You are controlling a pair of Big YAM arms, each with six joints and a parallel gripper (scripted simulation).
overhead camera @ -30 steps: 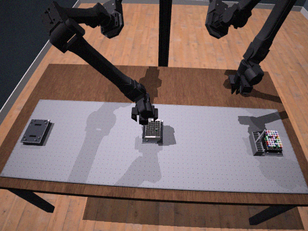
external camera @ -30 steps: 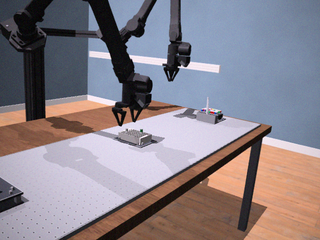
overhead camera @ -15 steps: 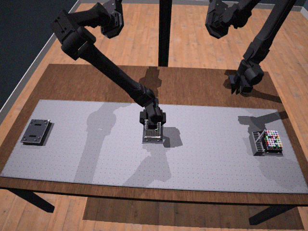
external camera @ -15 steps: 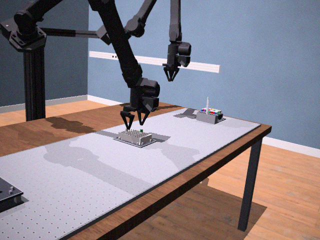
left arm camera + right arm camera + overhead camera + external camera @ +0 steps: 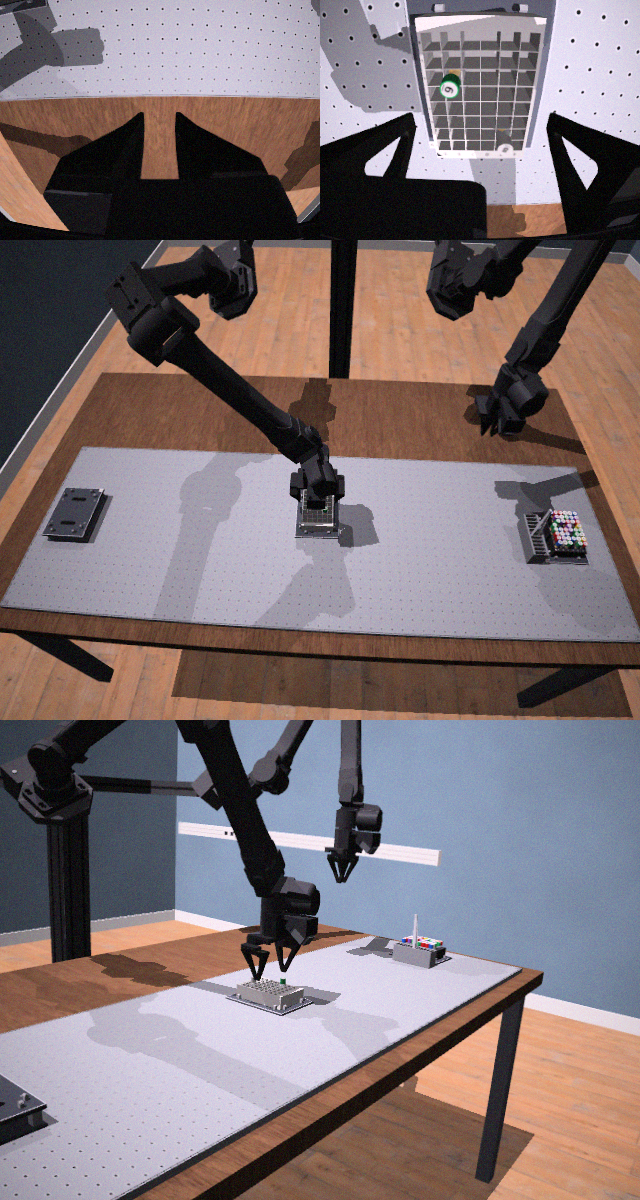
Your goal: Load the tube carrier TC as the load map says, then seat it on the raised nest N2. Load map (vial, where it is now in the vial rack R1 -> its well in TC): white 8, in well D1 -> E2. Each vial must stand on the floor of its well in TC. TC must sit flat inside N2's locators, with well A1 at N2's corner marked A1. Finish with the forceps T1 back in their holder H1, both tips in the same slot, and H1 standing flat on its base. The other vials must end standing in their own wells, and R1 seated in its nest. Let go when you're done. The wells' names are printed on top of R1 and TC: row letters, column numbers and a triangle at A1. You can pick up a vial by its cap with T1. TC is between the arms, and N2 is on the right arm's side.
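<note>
My right gripper is now 50 mm above the tube carrier TC. Also, from my right hand: forceps holder H1 (580 mm to the left, 100 mm ahead, 50 mm below).
</note>
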